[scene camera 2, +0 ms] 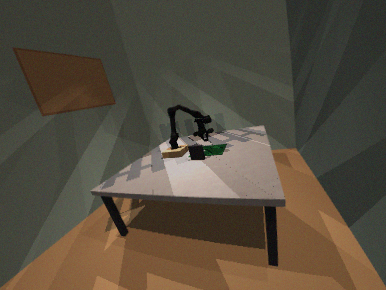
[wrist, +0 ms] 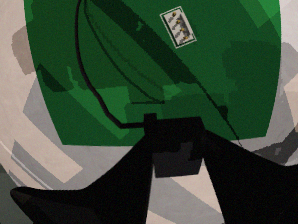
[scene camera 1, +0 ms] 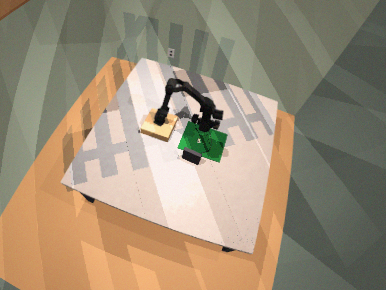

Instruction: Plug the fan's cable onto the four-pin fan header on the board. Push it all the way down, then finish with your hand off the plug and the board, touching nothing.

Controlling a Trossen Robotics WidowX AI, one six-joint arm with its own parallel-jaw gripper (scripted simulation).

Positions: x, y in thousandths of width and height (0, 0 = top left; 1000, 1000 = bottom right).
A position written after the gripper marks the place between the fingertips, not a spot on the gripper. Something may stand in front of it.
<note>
In view: the gripper (wrist: 592, 618), a black fan plug (wrist: 599, 654) and a green circuit board (scene camera 1: 494, 474).
The green circuit board shows as well in the wrist view (wrist: 767, 346).
</note>
